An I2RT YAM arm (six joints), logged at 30 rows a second.
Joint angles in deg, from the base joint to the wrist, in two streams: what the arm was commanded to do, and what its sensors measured. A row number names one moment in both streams.
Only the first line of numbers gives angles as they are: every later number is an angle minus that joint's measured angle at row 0.
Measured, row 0:
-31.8 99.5 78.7 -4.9 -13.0 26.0
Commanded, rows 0 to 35:
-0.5 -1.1 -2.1 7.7 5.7 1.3
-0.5 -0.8 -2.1 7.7 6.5 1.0
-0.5 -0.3 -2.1 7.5 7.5 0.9
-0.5 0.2 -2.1 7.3 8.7 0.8
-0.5 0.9 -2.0 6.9 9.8 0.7
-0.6 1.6 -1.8 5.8 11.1 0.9
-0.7 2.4 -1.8 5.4 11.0 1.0
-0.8 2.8 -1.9 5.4 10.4 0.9
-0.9 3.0 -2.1 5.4 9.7 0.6
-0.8 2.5 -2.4 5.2 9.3 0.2
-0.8 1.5 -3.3 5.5 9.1 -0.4
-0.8 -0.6 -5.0 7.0 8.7 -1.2
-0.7 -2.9 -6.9 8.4 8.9 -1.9
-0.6 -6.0 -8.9 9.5 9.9 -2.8
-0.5 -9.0 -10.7 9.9 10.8 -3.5
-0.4 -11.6 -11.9 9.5 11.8 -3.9
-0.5 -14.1 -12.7 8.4 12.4 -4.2
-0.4 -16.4 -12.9 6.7 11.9 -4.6
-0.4 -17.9 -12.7 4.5 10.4 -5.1
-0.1 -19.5 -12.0 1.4 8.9 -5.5
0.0 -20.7 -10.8 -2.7 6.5 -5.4
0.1 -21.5 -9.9 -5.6 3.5 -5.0
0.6 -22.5 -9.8 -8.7 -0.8 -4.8
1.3 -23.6 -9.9 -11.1 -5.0 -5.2
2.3 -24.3 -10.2 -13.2 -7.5 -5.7
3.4 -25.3 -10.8 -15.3 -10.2 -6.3
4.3 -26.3 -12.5 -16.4 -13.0 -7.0
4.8 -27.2 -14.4 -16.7 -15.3 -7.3
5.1 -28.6 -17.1 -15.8 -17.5 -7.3
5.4 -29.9 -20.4 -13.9 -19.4 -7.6
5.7 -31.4 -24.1 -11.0 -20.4 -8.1
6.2 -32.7 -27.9 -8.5 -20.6 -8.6
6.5 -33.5 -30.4 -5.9 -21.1 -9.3
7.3 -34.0 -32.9 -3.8 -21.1 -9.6
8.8 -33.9 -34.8 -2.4 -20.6 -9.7
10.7 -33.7 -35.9 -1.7 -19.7 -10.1
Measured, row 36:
7.6 -32.9 -32.6 -6.7 -16.8 -7.7
